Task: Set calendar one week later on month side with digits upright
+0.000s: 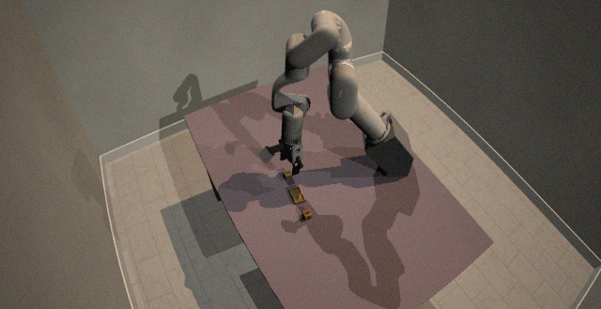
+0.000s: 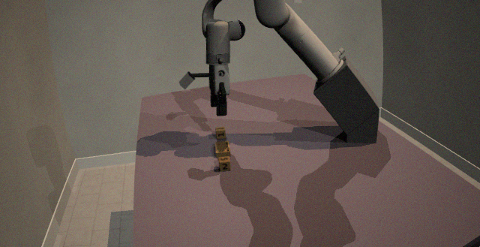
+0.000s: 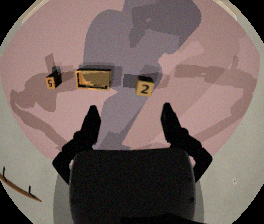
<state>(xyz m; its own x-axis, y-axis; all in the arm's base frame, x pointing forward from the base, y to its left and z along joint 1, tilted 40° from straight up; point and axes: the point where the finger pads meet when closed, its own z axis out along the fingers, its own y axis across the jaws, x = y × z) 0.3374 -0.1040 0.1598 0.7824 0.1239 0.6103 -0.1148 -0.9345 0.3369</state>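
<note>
Right now the yellow digit cube is 180 mm to the left of my hand, 100 mm below it and 60 mm ahead of it. The rest, counted from my hand: tray (110 mm below, 80 mm to the left, 30 mm ahead).
</note>
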